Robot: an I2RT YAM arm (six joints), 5 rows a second.
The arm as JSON. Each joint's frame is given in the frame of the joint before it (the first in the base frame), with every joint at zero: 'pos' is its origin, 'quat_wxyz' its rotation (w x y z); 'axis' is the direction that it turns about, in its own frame. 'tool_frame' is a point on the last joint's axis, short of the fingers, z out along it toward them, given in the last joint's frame.
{
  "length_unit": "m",
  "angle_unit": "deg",
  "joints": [
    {
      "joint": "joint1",
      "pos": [
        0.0,
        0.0,
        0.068
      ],
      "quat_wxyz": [
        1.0,
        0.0,
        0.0,
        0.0
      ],
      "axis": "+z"
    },
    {
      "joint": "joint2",
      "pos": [
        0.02,
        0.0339,
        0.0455
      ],
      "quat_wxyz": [
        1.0,
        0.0,
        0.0,
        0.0
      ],
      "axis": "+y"
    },
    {
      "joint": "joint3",
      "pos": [
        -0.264,
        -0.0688,
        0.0
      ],
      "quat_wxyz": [
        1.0,
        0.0,
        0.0,
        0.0
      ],
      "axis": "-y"
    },
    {
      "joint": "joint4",
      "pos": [
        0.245,
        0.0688,
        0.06
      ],
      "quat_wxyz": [
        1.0,
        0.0,
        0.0,
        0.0
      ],
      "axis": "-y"
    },
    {
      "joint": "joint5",
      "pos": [
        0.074,
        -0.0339,
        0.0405
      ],
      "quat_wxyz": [
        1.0,
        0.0,
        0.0,
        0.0
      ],
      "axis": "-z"
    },
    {
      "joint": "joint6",
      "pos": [
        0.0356,
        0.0,
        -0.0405
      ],
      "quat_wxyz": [
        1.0,
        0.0,
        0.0,
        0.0
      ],
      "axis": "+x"
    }
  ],
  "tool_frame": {
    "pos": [
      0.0,
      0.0,
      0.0
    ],
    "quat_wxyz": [
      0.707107,
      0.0,
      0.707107,
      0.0
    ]
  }
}
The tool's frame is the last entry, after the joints.
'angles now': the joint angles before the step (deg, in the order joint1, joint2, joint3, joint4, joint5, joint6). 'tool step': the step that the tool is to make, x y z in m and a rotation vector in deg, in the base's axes. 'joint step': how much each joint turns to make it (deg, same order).
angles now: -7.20 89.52 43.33 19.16 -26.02 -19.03
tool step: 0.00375 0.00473 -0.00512 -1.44 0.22 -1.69
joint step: 1.22 1.26 0.00 1.22 3.26 0.03
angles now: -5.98 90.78 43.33 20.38 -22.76 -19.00
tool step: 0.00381 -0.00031 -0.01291 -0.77 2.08 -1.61
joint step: 0.22 2.49 0.00 0.50 2.08 0.00
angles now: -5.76 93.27 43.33 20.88 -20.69 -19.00
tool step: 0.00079 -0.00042 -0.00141 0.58 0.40 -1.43
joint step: 0.04 0.33 0.00 0.31 1.03 1.26
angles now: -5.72 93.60 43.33 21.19 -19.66 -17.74
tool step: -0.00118 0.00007 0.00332 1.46 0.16 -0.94
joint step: 0.01 -0.74 0.00 -0.44 0.13 1.82
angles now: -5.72 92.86 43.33 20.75 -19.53 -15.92
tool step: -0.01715 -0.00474 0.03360 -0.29 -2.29 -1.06
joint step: -1.18 -8.18 0.00 -5.90 -0.09 -0.09
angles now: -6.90 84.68 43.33 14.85 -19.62 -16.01
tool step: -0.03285 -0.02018 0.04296 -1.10 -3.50 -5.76
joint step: -4.67 -11.54 0.00 -7.92 1.21 -0.02
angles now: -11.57 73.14 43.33 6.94 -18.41 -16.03
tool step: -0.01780 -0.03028 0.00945 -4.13 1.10 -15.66
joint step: -5.55 -3.62 0.00 -3.67 10.97 0.00
